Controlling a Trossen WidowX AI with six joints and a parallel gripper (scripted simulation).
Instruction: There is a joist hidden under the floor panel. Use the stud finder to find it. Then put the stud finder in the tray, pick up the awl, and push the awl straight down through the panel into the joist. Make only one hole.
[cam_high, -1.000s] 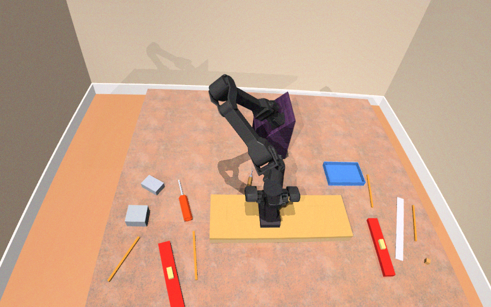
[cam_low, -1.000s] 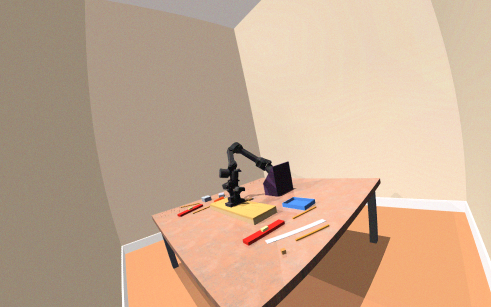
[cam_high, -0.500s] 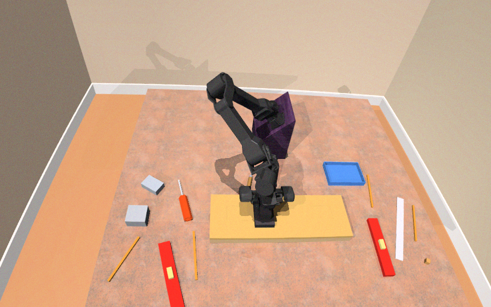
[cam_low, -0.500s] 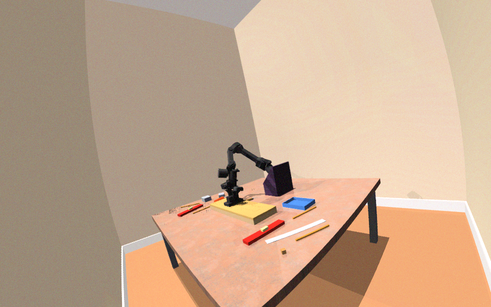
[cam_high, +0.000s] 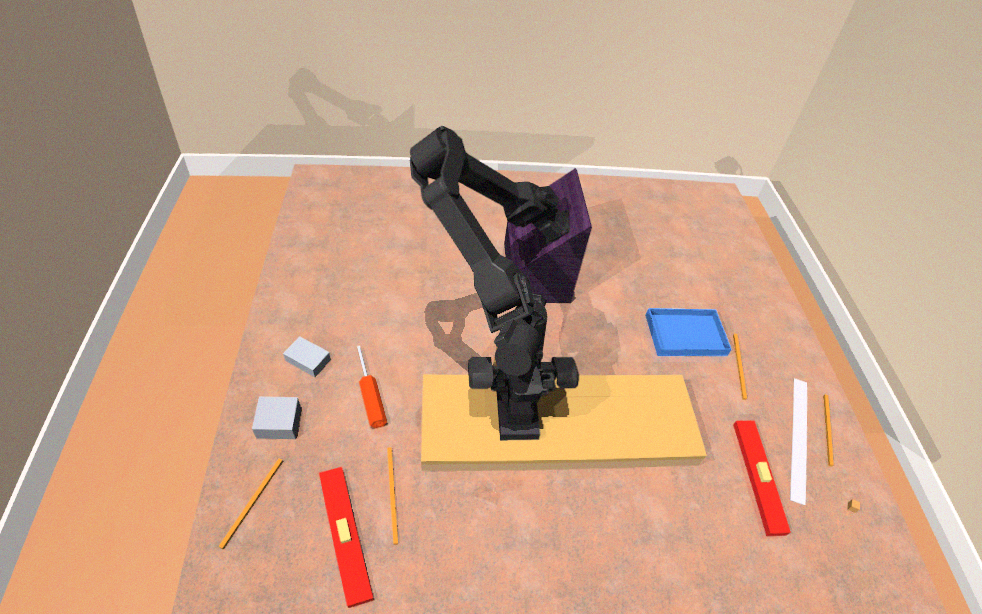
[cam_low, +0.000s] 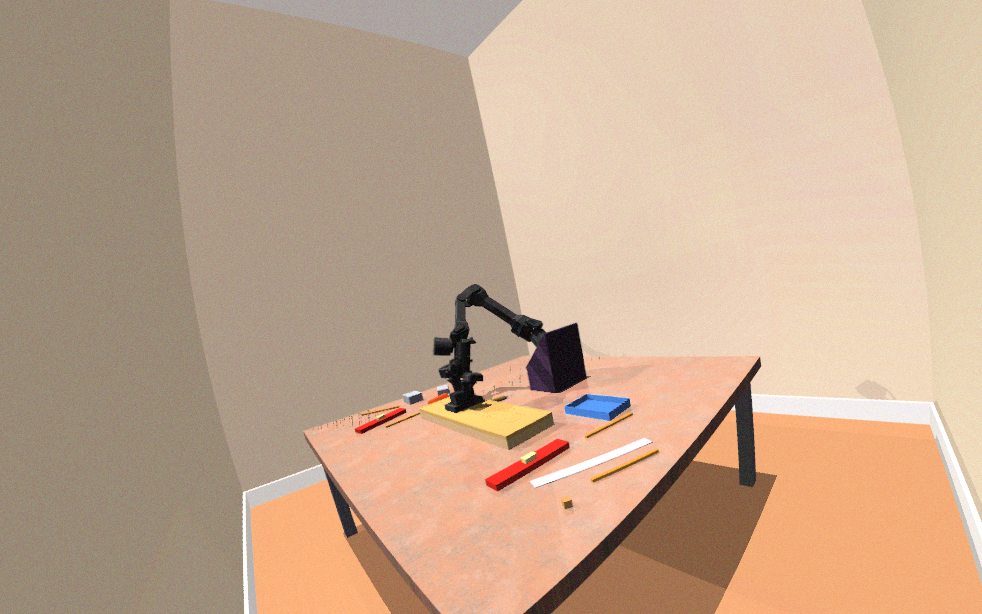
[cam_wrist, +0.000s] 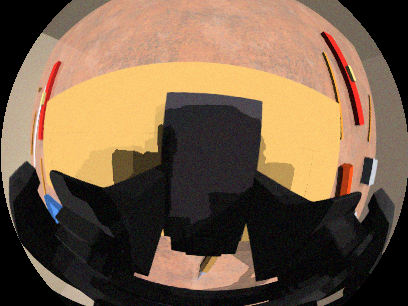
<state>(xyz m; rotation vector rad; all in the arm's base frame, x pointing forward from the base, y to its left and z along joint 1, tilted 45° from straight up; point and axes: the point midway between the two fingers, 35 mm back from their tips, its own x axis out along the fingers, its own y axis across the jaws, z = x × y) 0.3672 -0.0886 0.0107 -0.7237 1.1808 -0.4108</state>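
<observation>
The blue tray lies 39 cm to the left of my gripper tip, 25 cm behind it and 5 cm below it. From my gripper tip the other things lie so: white strip 59 cm to the left, 6 cm below; then awl 19 cm behind, 6 cm below, 3 cm to the right; then stud finder 2 cm behind, 2 cm above.
</observation>
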